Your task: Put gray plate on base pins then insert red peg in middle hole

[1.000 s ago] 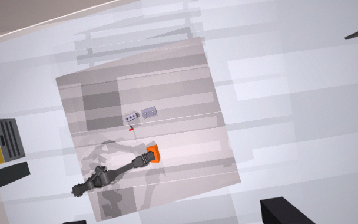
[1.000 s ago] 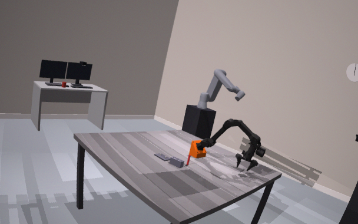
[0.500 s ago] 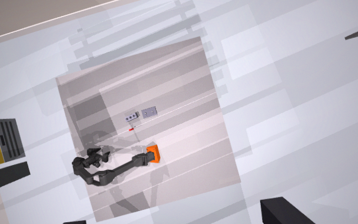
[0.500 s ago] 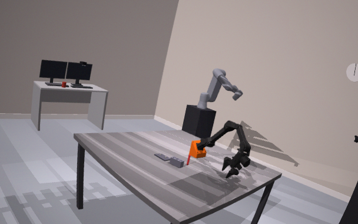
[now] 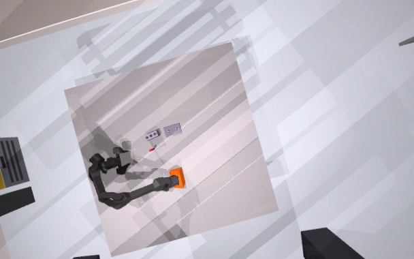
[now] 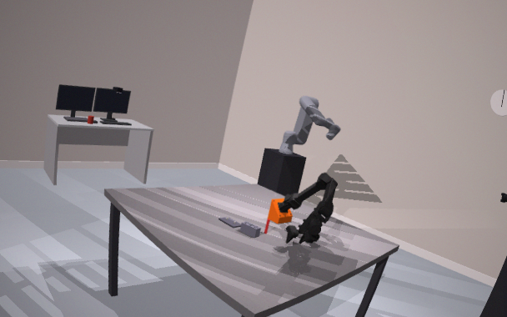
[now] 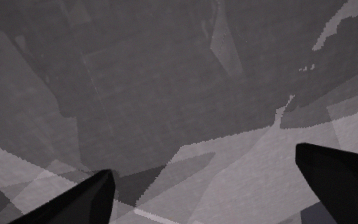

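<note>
Right now my gripper tip is 19 cm to the left of the gray plate, 13 cm short of it and 2 cm below it. Also, from my gripper tip: gray base: 34 cm to the right, 15 cm ahead, 1 cm below; then red peg: 18 cm to the right, 3 cm ahead, 2 cm above.
</note>
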